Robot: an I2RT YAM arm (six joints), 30 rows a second.
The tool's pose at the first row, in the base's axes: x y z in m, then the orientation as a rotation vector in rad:
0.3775, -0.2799, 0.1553, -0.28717, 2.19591, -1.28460
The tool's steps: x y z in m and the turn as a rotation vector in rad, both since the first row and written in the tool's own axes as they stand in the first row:
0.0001, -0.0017, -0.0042, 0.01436, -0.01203, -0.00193
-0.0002, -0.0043, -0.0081, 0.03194, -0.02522, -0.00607
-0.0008, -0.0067, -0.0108, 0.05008, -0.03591, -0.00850
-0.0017, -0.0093, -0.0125, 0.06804, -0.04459, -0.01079
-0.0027, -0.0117, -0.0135, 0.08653, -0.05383, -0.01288
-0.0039, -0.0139, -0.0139, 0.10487, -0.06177, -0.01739
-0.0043, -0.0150, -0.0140, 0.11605, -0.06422, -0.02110
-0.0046, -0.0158, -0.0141, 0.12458, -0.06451, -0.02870
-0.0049, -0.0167, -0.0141, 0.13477, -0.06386, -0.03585
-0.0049, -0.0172, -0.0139, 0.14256, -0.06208, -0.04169
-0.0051, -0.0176, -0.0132, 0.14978, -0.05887, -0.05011
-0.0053, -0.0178, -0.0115, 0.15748, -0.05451, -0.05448
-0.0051, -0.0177, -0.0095, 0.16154, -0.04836, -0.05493
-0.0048, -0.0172, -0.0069, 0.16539, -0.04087, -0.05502
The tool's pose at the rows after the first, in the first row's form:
0.3748, -0.2778, 0.1583, -0.29074, 2.17597, -1.29591
0.3726, -0.2761, 0.1621, -0.29617, 2.15298, -1.31114
0.3713, -0.2751, 0.1653, -0.29796, 2.13138, -1.32688
0.3708, -0.2748, 0.1685, -0.29849, 2.11147, -1.34303
0.3708, -0.2749, 0.1713, -0.29887, 2.09058, -1.35919
0.3713, -0.2752, 0.1738, -0.30125, 2.07101, -1.37689
0.3715, -0.2755, 0.1749, -0.30240, 2.06108, -1.38915
0.3716, -0.2757, 0.1757, -0.30771, 2.05519, -1.40174
0.3717, -0.2760, 0.1766, -0.31132, 2.04873, -1.41615
0.3718, -0.2764, 0.1769, -0.31376, 2.04483, -1.42794
0.3723, -0.2770, 0.1771, -0.31852, 2.04268, -1.44117
0.3734, -0.2783, 0.1767, -0.31789, 2.04074, -1.45323
0.3744, -0.2798, 0.1758, -0.31328, 2.04272, -1.46034
0.3757, -0.2816, 0.1743, -0.30757, 2.04590, -1.46766

